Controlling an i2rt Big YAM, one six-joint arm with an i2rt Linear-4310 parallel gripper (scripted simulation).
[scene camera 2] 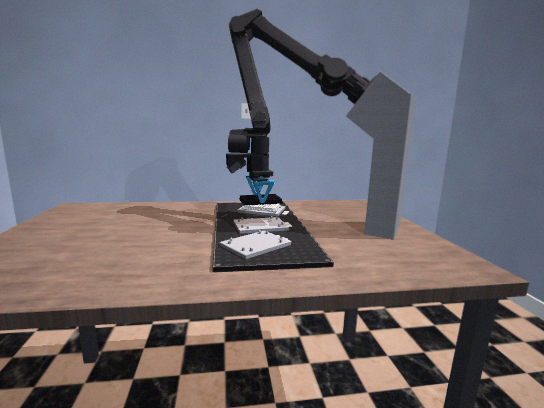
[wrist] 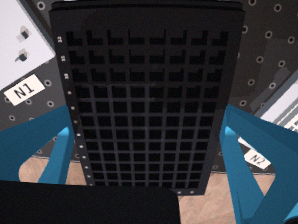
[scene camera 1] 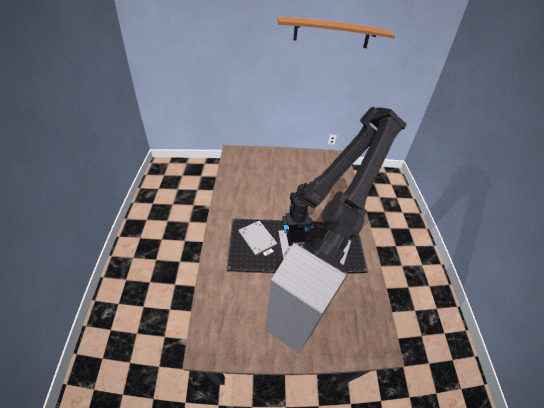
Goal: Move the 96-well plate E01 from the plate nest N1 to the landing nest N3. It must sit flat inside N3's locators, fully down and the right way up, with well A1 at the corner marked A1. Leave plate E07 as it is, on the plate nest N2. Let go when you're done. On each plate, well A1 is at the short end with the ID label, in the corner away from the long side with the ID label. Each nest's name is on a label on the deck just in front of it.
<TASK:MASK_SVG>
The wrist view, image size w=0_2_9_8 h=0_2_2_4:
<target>my gripper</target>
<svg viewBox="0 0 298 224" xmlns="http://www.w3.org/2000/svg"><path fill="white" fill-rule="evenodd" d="M228 104L225 109L219 137L236 224L298 224L298 132L260 119ZM237 135L274 166L275 179L265 197L245 160ZM0 131L0 224L181 224L178 196L168 188L159 186L66 184L75 138L66 104L35 119ZM58 134L48 163L38 182L21 182L19 179L21 165Z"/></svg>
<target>black 96-well plate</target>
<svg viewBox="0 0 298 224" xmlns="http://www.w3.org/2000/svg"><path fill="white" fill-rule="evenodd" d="M52 3L52 10L48 11L56 58L86 184L94 186L162 186L171 189L177 196L205 195L220 139L219 135L225 109L229 101L246 13L246 11L242 10L243 4L237 1L68 0Z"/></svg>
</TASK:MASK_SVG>
